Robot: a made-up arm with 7 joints. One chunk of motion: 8 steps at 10 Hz.
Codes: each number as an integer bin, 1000 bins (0 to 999) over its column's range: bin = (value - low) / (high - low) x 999, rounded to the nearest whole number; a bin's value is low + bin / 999 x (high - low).
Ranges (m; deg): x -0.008..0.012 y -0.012..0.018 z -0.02..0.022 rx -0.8..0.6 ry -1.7..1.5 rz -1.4..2
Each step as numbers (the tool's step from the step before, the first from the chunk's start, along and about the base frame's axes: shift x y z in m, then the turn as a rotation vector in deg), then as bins.
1 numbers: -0.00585 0.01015 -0.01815 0.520 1.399 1.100
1 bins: 107 738 44 942 967 735
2 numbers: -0.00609 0.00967 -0.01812 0.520 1.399 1.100
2 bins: 95 722 45 942 967 735
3 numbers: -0.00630 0.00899 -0.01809 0.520 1.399 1.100
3 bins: 85 699 45 942 967 735
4 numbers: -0.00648 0.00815 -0.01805 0.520 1.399 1.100
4 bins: 76 671 46 942 967 735
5 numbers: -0.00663 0.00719 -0.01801 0.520 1.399 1.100
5 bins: 68 639 47 942 967 735
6 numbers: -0.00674 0.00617 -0.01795 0.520 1.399 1.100
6 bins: 63 605 49 942 967 735
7 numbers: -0.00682 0.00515 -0.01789 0.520 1.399 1.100
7 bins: 59 571 50 942 967 735
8 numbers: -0.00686 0.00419 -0.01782 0.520 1.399 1.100
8 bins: 57 539 52 942 967 735
